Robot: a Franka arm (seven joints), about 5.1 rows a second.
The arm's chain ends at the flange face. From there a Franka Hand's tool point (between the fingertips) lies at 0.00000 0.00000 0.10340 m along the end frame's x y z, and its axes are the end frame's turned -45 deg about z.
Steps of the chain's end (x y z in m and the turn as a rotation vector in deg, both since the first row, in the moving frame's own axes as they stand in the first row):
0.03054, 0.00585, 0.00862, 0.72, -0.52, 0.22
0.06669, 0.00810, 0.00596, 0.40, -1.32, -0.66
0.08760, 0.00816, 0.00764, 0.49, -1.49, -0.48
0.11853, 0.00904, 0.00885, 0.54, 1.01, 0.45
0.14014, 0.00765, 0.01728, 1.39, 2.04, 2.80
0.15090, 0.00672, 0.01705, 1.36, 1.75, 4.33
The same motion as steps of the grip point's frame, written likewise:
0.01772, 0.02415, 0.00861, 0.88, 0.14, 0.22
0.04024, 0.05070, 0.00593, 1.22, -0.65, -0.66
0.05489, 0.06519, 0.00760, 1.40, -0.71, -0.48
0.07940, 0.09081, 0.00883, -0.33, 1.10, 0.45
0.09804, 0.10544, 0.01718, -0.46, 2.43, 2.80
0.10590, 0.11210, 0.01697, -0.28, 2.20, 4.33

